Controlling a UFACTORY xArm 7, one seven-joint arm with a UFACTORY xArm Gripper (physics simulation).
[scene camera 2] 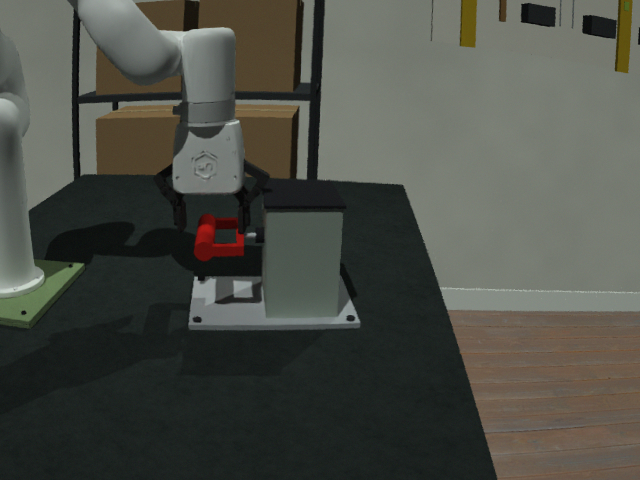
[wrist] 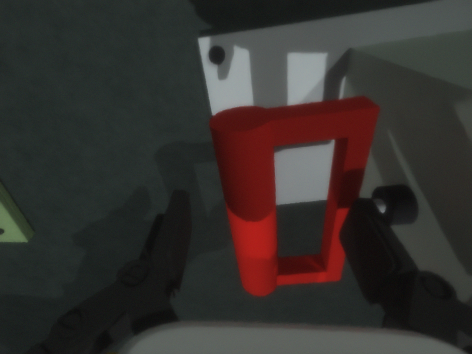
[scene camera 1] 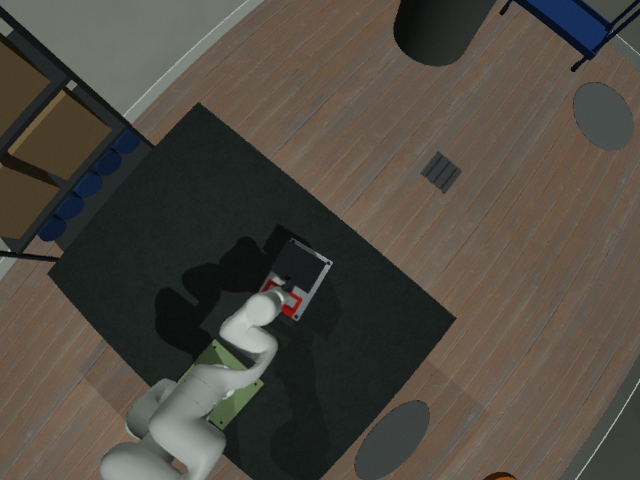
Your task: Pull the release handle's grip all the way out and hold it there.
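Observation:
The red release handle has a thick round grip bar (scene camera 2: 205, 238) (wrist: 256, 240) on the side away from the housing (scene camera 2: 302, 263) (wrist: 410, 110). A rectangular red frame joins it to a short metal rod (scene camera 2: 250, 235) that enters a black collar (scene camera 2: 260, 235) (wrist: 400, 204). My gripper (scene camera 2: 211, 228) (wrist: 268, 213) is open and points down, with its fingertips at about the height of the handle's upper part. One finger is on the outer side of the grip bar, with a gap; the other is by the frame's rear bar, near the collar. Whether it touches is unclear. In scene camera 1 the arm hides part of the handle.
The housing stands on a white base plate (scene camera 2: 227, 323) (wrist: 230, 92) with dark bolts, on a dark mat (scene camera 1: 155, 191) (scene camera 2: 361, 413). The arm's green mounting plate (scene camera 1: 240, 403) (scene camera 2: 51, 299) is on the handle's side. A shelf unit (scene camera 2: 316, 67) with cardboard boxes is behind.

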